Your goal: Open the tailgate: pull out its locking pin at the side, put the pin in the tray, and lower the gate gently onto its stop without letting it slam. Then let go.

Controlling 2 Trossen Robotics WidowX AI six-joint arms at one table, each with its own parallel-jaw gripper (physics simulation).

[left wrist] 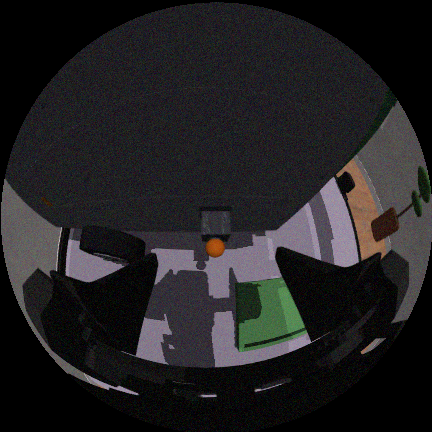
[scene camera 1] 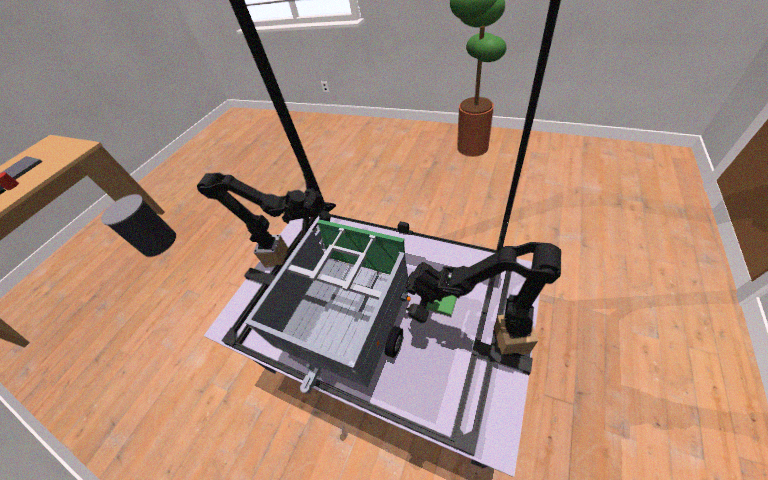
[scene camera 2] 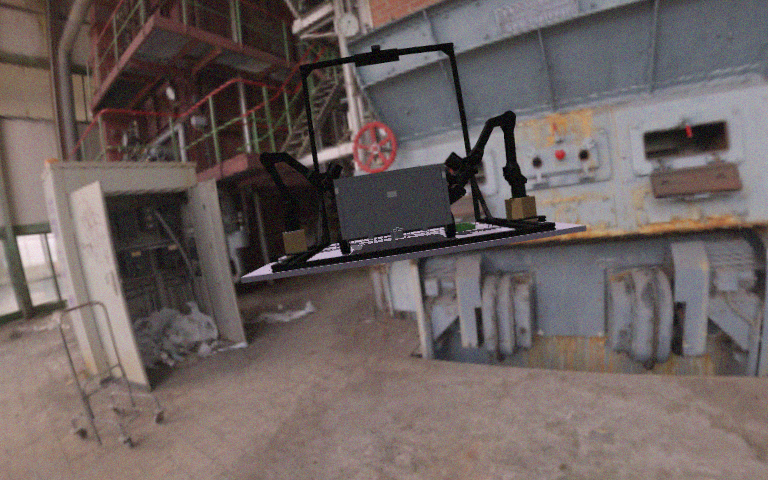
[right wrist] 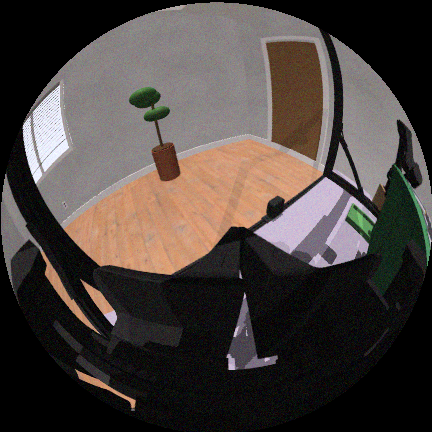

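Where they show: left gripper, fingertip midpoint: (left wrist: pixel 217 257) (scene camera 1: pixel 411 298); right gripper, fingertip midpoint: (scene camera 1: pixel 335 205) (right wrist: pixel 236 233); left arm's base, link origin: (scene camera 1: pixel 517 327) (scene camera 2: pixel 519 197); right arm's base, link origin: (scene camera 1: pixel 266 243) (scene camera 2: pixel 292 230).
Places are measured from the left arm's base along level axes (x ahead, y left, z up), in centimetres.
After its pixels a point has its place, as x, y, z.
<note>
The green tailgate (scene camera 1: pixel 386 256) @(39.4, -29.3, 7.9) (right wrist: pixel 400 230) @(51.7, -37.8, 12.7) stands upright at the far end of the grey trailer (scene camera 1: pixel 376 333) @(44.1, 0.3, 9.6) (scene camera 2: pixel 390 206) @(67.5, 1.8, 4.3). The locking pin's orange ball head (scene camera 1: pixel 408 298) @(33.5, -15.0, 0.6) (left wrist: pixel 215 247) @(33.3, -15.1, 0.7) sticks out of a small grey block (left wrist: pixel 215 222) @(34.8, -15.9, 1.2) on the trailer's side; the pin's shaft is hidden. My left gripper (scene camera 1: pixel 412 295) @(32.6, -14.9, 0.8) (scene camera 2: pixel 453 178) is open beside the trailer, and in the left wrist view the ball lies between its spread fingertips, not gripped. The green tray (scene camera 1: pixel 444 306) @(20.4, -15.9, -10.8) (scene camera 2: pixel 465 226) @(22.9, -14.0, -9.8) (left wrist: pixel 267 312) @(21.9, -18.8, -10.8) (right wrist: pixel 360 220) @(19.3, -22.0, -10.8) lies below it. My right gripper (scene camera 1: pixel 331 206) @(58.8, -56.6, 11.6) (right wrist: pixel 236 233) @(58.8, -56.6, 11.6) is shut and empty near the gate's far left corner.
A black wheel (scene camera 1: pixel 394 341) @(39.9, -0.9, -1.5) (left wrist: pixel 112 243) @(38.7, -5.5, -2.4) stands beside the trailer. White bars (scene camera 1: pixel 334 280) @(56.3, -16.6, 15.6) cross inside the trailer near the gate. A grey hitch (scene camera 1: pixel 308 380) @(69.1, 8.5, -2.9) projects at the front table edge. Black frame posts (scene camera 1: pixel 283 113) @(70.7, -74.0, 45.9) (scene camera 1: pixel 526 130) @(-5.5, -35.9, 47.6) rise at the back. A small black box (scene camera 1: pixel 403 226) @(31.9, -55.9, -6.7) sits on the rear rail.
</note>
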